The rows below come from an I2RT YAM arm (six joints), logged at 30 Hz.
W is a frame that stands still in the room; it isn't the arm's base.
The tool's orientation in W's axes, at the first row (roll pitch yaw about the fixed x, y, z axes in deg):
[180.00, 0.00, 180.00]
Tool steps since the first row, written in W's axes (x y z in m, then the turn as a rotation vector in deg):
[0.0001, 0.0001, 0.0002, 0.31, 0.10, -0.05]
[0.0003, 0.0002, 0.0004, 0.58, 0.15, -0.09]
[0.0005, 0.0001, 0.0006, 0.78, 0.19, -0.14]
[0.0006, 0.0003, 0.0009, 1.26, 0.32, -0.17]
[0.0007, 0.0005, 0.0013, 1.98, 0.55, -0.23]
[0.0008, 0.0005, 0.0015, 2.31, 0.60, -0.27]
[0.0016, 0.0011, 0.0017, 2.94, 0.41, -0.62]
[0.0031, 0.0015, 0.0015, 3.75, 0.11, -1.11]
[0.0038, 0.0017, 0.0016, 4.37, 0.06, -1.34]
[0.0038, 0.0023, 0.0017, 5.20, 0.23, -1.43]
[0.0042, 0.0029, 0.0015, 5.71, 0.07, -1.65]
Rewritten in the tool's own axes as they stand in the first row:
[-0.0001, 0.0001, -0.0002, -0.31, 0.10, 0.05]
[-0.0003, 0.0002, -0.0004, -0.58, 0.15, 0.09]
[-0.0005, 0.0001, -0.0006, -0.78, 0.19, 0.14]
[-0.0006, 0.0003, -0.0009, -1.26, 0.32, 0.17]
[-0.0007, 0.0005, -0.0013, -1.98, 0.55, 0.23]
[-0.0008, 0.0005, -0.0015, -2.31, 0.60, 0.27]
[-0.0016, 0.0011, -0.0017, -2.94, 0.41, 0.62]
[-0.0031, 0.0015, -0.0015, -3.75, 0.11, 1.11]
[-0.0038, 0.0017, -0.0016, -4.37, 0.06, 1.34]
[-0.0038, 0.0023, -0.0017, -5.20, 0.23, 1.43]
[-0.0042, 0.0029, -0.0015, -5.71, 0.07, 1.65]

